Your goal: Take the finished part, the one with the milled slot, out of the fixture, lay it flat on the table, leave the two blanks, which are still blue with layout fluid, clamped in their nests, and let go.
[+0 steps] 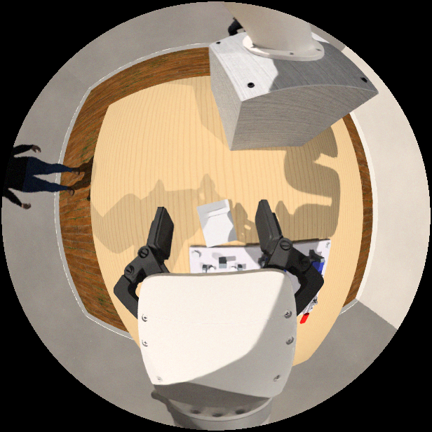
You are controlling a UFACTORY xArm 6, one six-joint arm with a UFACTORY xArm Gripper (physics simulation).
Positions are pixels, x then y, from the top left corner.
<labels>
my gripper: 212, 212
finished part: 217, 225
fixture plate: 248, 256
</labels>
